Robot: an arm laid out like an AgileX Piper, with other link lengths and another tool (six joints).
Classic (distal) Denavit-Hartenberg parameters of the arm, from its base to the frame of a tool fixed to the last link. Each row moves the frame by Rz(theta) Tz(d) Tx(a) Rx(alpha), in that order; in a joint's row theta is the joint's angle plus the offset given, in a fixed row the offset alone. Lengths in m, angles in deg.
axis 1: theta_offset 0; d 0.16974; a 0; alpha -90
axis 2: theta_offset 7.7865; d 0; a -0.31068; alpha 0
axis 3: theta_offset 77.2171; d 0; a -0.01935; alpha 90
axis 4: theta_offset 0; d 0.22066; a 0; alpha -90
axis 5: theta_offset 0; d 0; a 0; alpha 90
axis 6: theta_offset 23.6; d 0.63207; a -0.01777; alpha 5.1
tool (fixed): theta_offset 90; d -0.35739; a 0; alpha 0
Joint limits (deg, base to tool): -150..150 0..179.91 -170..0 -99.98..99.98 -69.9..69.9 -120..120
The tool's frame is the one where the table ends.
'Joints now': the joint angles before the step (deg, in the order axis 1, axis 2, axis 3, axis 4, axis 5, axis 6). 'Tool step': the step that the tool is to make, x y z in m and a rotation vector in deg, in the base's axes. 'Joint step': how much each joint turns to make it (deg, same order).
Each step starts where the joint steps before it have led.
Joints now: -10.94, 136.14, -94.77, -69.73, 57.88, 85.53
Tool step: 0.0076, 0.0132, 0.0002, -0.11, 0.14, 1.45
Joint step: 1.57, 0.00, 0.02, -0.02, 0.19, -0.03
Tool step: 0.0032, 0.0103, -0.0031, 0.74, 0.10, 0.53
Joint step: 1.04, 0.02, -0.04, 1.02, 0.07, -0.26
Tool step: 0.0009, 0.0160, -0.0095, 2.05, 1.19, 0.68
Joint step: 1.30, -0.01, 0.02, 2.85, -0.01, -1.85
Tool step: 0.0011, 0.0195, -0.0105, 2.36, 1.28, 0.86
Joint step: 1.57, 0.00, -0.02, 3.26, 0.00, -2.02
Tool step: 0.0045, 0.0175, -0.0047, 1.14, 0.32, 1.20
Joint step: 1.66, 0.00, 0.03, 1.46, -0.07, -0.56
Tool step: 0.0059, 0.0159, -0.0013, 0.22, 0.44, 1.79
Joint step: 1.68, -0.01, 0.00, 0.41, 0.05, -0.59
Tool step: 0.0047, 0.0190, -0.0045, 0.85, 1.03, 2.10
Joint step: 1.76, 0.00, 0.01, 1.27, -0.14, -1.51
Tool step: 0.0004, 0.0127, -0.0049, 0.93, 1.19, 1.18
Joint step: 1.06, -0.01, 0.01, 1.53, 0.06, -1.59
